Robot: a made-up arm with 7 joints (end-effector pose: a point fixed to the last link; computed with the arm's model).
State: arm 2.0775 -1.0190 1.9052 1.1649 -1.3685 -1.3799 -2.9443
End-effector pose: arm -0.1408 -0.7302 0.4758 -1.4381 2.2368 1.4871
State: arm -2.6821 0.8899 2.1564 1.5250 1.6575 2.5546 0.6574
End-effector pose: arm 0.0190 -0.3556 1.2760 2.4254 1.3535 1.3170
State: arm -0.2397 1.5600 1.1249 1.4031 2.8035 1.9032 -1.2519
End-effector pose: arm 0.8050 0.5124 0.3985 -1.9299 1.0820 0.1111
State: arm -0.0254 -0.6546 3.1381 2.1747 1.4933 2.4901 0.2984
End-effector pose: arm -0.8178 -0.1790 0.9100 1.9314 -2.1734 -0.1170
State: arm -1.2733 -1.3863 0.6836 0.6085 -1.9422 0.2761 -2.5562
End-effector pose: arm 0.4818 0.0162 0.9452 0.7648 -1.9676 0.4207
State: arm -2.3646 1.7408 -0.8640 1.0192 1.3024 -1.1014 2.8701
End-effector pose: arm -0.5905 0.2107 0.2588 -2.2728 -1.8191 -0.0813
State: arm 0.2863 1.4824 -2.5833 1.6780 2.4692 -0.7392 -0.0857
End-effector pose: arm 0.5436 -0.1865 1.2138 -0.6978 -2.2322 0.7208
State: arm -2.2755 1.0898 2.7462 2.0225 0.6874 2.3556 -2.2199
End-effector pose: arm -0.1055 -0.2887 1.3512 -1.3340 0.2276 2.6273
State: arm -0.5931 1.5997 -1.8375 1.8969 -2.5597 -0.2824 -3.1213
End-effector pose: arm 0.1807 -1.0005 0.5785 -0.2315 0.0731 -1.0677
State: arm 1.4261 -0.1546 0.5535 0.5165 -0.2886 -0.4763 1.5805
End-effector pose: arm -0.2959 0.5663 0.6809 1.8976 1.3773 1.1090
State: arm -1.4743 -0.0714 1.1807 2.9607 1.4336 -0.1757 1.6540
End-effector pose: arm 0.0566 -0.0447 1.7120 -1.7115 0.4874 -1.0083
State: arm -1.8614 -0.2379 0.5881 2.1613 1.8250 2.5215 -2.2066
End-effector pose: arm 0.3863 -0.1485 1.3911 -0.3473 0.5478 2.2435
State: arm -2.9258 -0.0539 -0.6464 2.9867 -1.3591 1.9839 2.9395
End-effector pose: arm 0.0556 0.2232 1.6124 2.6532 0.2415 -1.1532
